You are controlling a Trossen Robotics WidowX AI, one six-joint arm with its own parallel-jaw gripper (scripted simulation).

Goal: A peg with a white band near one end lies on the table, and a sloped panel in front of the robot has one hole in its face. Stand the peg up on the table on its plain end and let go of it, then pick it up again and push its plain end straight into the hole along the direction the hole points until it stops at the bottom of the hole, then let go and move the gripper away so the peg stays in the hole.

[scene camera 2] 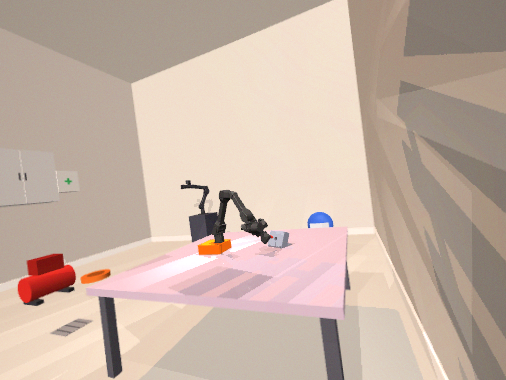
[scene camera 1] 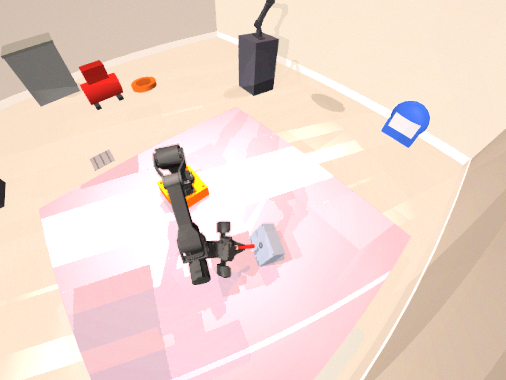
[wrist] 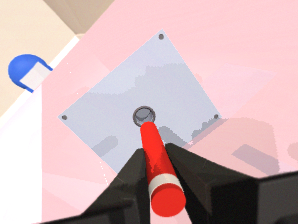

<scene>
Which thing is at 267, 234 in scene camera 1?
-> A panel.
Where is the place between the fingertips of my gripper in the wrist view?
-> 154, 152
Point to a peg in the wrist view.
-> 165, 191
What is my gripper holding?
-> A peg.
</scene>
